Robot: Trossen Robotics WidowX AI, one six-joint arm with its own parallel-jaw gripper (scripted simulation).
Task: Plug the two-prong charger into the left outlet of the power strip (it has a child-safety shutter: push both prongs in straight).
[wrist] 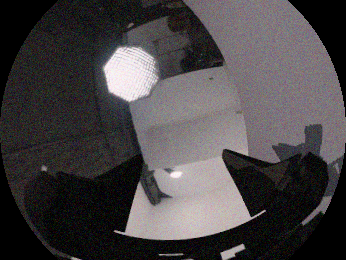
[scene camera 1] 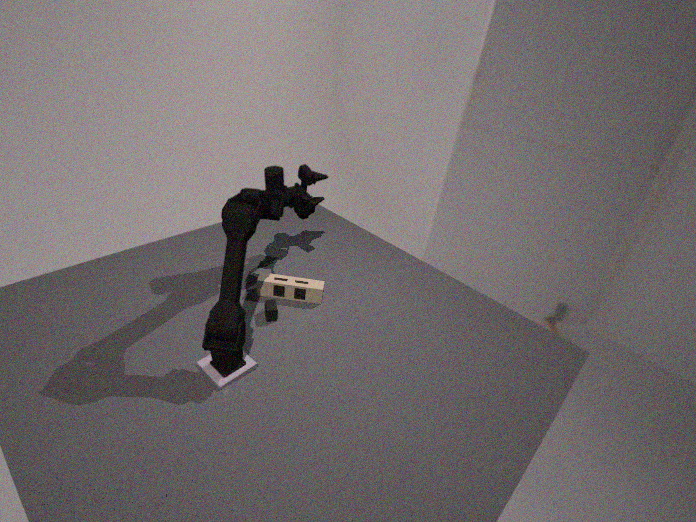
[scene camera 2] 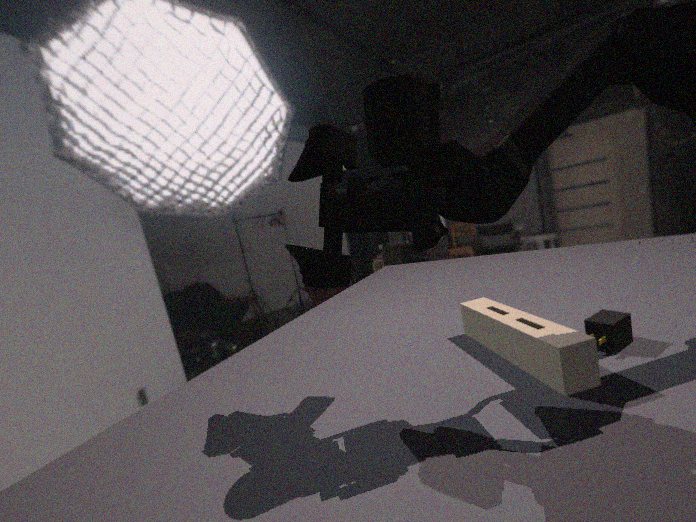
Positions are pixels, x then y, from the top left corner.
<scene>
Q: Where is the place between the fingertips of the gripper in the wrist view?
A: At 184, 156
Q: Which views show the gripper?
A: The wrist view, scene camera 1 and scene camera 2: all of them.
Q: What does the gripper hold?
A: Nothing.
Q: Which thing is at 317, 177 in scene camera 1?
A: The gripper.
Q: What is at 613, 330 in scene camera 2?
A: A two-prong charger.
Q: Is the gripper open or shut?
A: Open.
</scene>
